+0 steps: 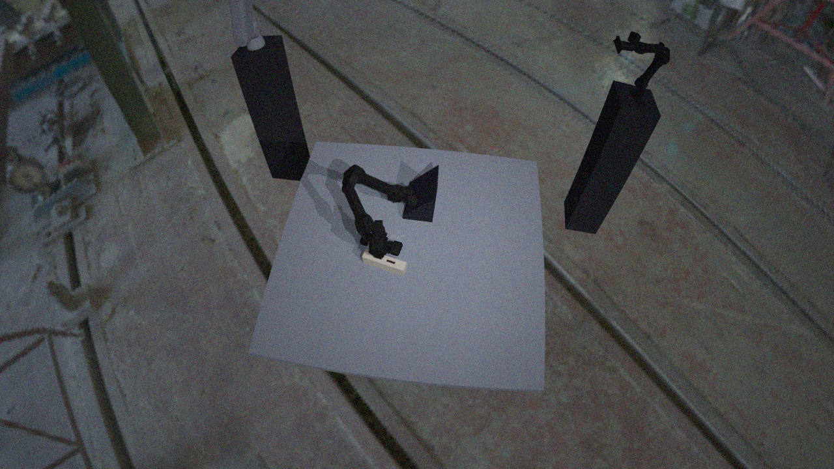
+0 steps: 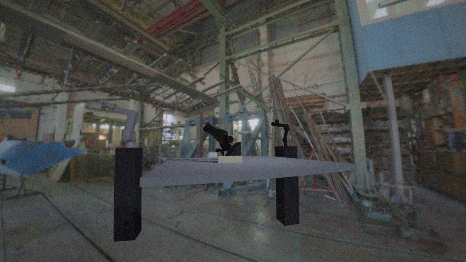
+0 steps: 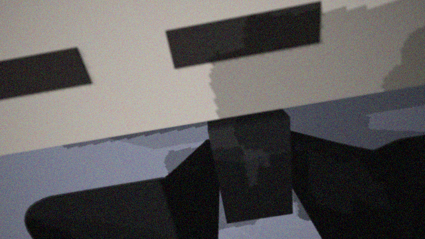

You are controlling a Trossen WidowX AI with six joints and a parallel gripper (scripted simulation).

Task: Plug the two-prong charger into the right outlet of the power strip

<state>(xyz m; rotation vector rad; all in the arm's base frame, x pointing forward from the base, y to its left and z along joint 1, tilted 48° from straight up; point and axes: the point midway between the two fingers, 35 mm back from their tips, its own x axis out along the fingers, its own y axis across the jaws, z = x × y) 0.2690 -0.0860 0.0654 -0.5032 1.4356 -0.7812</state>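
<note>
The black two-prong charger lies 2 cm ahead of my gripper tip and 1 cm above it.
</note>
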